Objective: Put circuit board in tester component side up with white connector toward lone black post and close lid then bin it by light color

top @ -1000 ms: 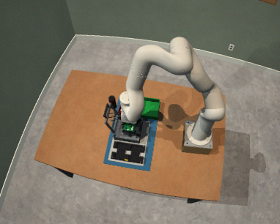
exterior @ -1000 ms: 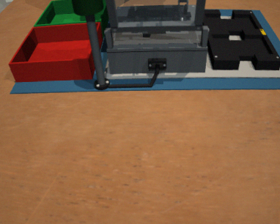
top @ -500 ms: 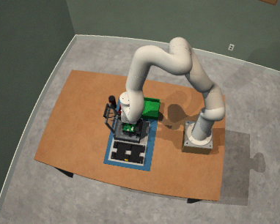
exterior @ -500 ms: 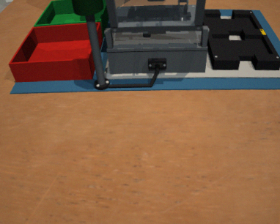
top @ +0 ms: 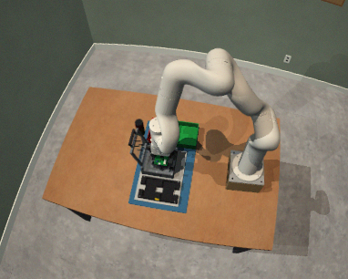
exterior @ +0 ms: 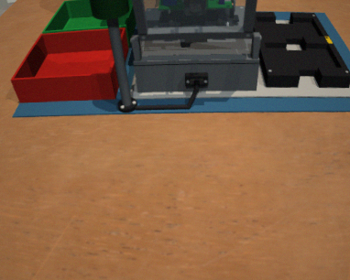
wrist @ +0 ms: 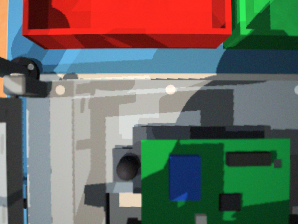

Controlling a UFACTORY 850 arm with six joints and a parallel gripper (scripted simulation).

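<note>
My gripper is now 130 mm short of the lid, 10 mm to the left of it and 70 mm below it. From my hand the other things lie so: green bin (120 mm behind, 190 mm to the right, 100 mm below); green circuit board (right at my hand); red bin (30 mm ahead, 200 mm to the right, 100 mm below).
</note>
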